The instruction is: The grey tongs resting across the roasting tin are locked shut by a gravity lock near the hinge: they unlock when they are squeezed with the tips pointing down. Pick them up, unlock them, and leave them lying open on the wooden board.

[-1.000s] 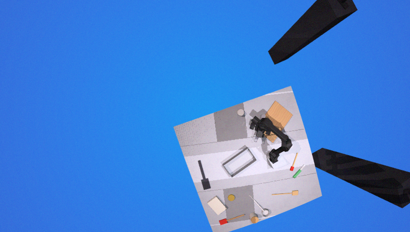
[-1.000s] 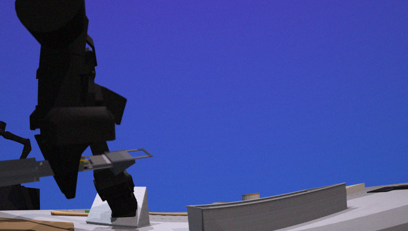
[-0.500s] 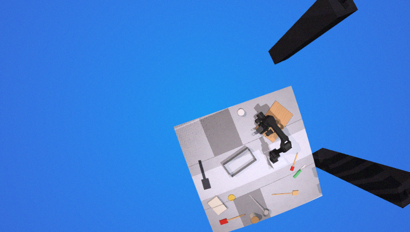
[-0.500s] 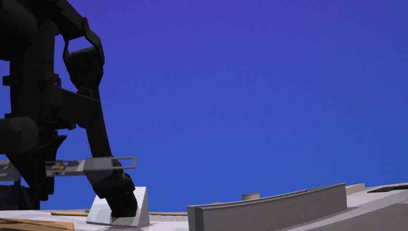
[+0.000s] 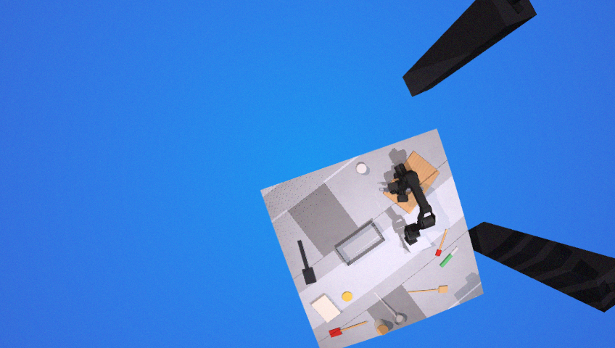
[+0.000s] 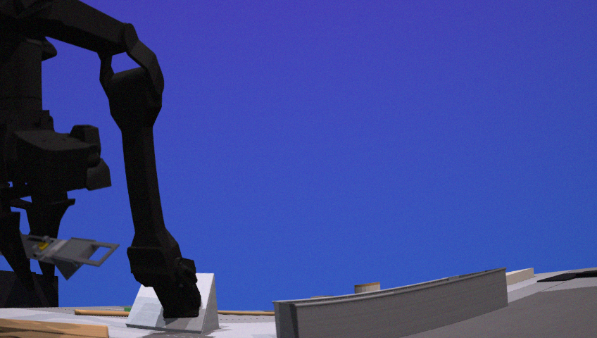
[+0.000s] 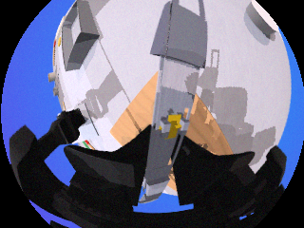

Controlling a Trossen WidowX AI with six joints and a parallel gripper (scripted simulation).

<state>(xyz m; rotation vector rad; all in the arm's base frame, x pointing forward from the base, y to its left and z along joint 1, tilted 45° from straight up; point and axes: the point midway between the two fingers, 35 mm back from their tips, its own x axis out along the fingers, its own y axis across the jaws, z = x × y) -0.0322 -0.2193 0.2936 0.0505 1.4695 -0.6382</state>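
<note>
The yellow lock piece is 20 mm ahead of my gripper tip, 20 mm to the right of it and 30 mm above it. Round my gripper tip: green-handled tool: 200 mm behind, 620 mm to the left, 60 mm below; grey roasting tin: 360 mm ahead, 220 mm to the left, 40 mm below; wooden board: 140 mm behind, 10 mm to the left, 60 mm below.
</note>
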